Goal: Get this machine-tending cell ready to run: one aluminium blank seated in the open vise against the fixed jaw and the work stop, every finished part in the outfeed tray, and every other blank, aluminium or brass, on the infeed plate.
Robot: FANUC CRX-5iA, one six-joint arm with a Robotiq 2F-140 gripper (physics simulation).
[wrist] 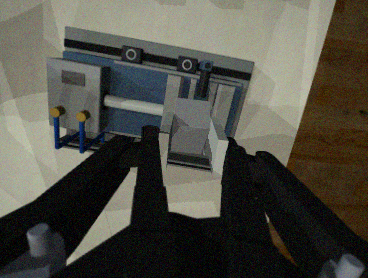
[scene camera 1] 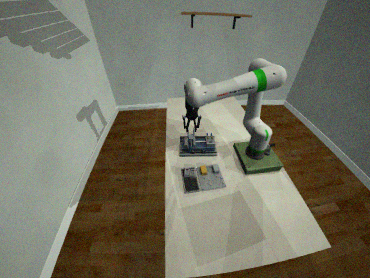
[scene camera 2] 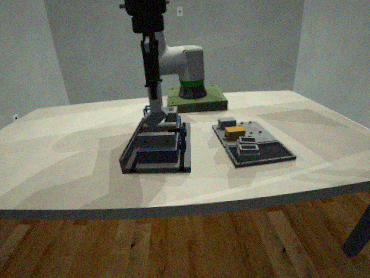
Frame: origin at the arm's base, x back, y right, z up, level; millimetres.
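Seen in the pictures: gripper, fingertip midpoint: (wrist: 190, 128) (scene camera 1: 191, 135) (scene camera 2: 157, 109); arm's base, origin of the base link: (scene camera 1: 254, 152) (scene camera 2: 192, 94).
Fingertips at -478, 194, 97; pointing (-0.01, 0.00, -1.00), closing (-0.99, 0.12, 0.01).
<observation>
Pixels of each thing's top centre, then the offset from my fingertips to it, as dx, dy, dz.
- vise, middle of its top: (wrist: 143, 114) (scene camera 2: 159, 118) (scene camera 1: 198, 139) +61, -3, -53
- grey aluminium blank, middle of its top: (wrist: 190, 137) (scene camera 2: 154, 104) +1, +6, +14
- brass blank, middle of its top: (scene camera 2: 235, 129) (scene camera 1: 203, 169) +38, -249, -108
- infeed plate, middle of its top: (scene camera 2: 242, 131) (scene camera 1: 210, 176) +78, -297, -144
- vise's grey end block, middle of its top: (wrist: 73, 97) (scene camera 2: 164, 109) (scene camera 1: 210, 139) +153, -25, -56
My gripper (scene camera 1: 191, 131) (scene camera 2: 156, 119) (wrist: 190, 128) points down over the vise (scene camera 1: 202, 152) (scene camera 2: 157, 155) (wrist: 135, 82), shut on a grey aluminium blank (wrist: 192, 111). In the wrist view the blank overlaps the gap between the vise's jaws, near the work stop arm (wrist: 203, 82); whether it touches them cannot be told. Another aluminium blank (scene camera 1: 216, 168) (scene camera 2: 227, 122) and a brass blank (scene camera 1: 203, 170) (scene camera 2: 234, 132) sit on the infeed plate (scene camera 1: 212, 181) (scene camera 2: 262, 132). Two finished parts (scene camera 1: 189, 172) (scene camera 2: 247, 145) lie at one end of the dark outfeed tray (scene camera 1: 191, 184) (scene camera 2: 272, 151).
The arm's green base (scene camera 1: 260, 162) (scene camera 2: 215, 102) stands behind the vise in scene camera 2. Blue posts with brass-coloured tips (wrist: 82, 130) rise beside the vise's grey end block (wrist: 80, 92). The table edge (scene camera 2: 220, 206) lies in front of the vise in scene camera 2.
</observation>
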